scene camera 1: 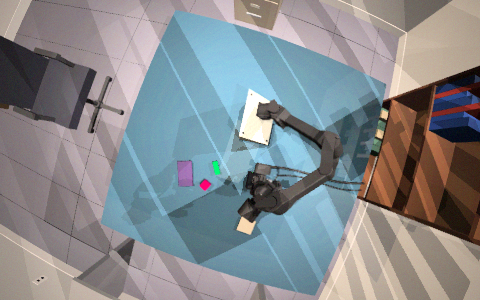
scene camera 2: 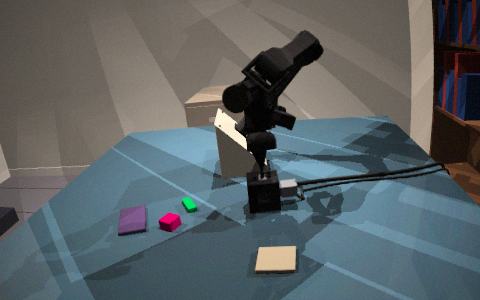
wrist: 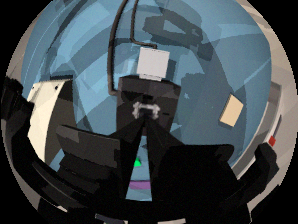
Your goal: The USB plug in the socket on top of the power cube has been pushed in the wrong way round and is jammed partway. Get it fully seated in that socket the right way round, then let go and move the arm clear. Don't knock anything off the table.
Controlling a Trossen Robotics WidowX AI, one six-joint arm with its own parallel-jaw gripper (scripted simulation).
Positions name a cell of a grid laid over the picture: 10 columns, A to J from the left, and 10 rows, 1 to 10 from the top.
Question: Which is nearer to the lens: the cream tile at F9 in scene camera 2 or the purple slab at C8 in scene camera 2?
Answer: The cream tile.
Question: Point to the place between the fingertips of my gripper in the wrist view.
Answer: At E6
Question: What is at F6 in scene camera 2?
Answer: My gripper.
